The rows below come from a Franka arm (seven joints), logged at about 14 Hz.
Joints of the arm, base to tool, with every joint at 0 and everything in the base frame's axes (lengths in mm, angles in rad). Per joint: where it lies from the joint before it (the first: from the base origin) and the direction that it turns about. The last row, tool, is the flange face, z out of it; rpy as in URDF.
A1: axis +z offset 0 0 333
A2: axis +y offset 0 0 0
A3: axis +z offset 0 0 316
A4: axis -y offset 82.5 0 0
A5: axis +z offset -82.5 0 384
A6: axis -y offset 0 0 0
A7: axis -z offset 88 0 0
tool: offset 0 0 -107 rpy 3.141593 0 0
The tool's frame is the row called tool.
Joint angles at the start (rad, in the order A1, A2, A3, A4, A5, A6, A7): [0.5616 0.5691 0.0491 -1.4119 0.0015 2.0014 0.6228]
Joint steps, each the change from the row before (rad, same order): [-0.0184 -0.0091 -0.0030 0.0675 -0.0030 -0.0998 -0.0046]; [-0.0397 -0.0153 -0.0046 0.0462 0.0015 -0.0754 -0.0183]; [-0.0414 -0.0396 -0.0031 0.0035 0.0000 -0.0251 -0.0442]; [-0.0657 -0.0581 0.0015 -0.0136 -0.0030 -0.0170 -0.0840]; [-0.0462 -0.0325 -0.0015 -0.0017 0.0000 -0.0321 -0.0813]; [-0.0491 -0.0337 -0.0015 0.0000 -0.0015 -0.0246 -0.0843]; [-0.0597 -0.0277 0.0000 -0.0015 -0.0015 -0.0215 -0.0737]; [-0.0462 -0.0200 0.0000 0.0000 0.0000 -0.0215 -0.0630]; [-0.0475 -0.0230 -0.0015 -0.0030 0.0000 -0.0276 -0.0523]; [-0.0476 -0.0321 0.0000 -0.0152 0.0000 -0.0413 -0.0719]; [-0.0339 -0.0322 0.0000 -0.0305 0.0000 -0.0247 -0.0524]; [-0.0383 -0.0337 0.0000 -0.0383 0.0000 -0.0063 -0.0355]
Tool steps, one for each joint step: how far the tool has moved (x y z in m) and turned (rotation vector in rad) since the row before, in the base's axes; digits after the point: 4 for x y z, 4 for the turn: [0.0090 -0.0128 0.0297 -0.0169 0.0165 -0.0144]; [0.0142 -0.0279 0.0264 -0.0084 0.0108 -0.0251]; [0.0095 -0.0302 0.0275 0.0070 -0.0176 0.0005]; [0.0099 -0.0454 0.0326 0.0079 -0.0283 0.0208]; [0.0047 -0.0334 0.0187 -0.0039 -0.0014 0.0342]; [0.0037 -0.0351 0.0207 -0.0021 -0.0114 0.0342]; [0.0043 -0.0407 0.0159 -0.0035 -0.0066 0.0143]; [0.0012 -0.0313 0.0113 -0.0034 0.0003 0.0169]; [-0.0017 -0.0329 0.0112 -0.0046 0.0065 0.0035]; [-0.0078 -0.0321 0.0098 -0.0063 0.0234 0.0246]; [-0.0093 -0.0224 0.0038 -0.0036 0.0226 0.0189]; [-0.0088 -0.0243 0.0024 -0.0013 0.0108 -0.0025]
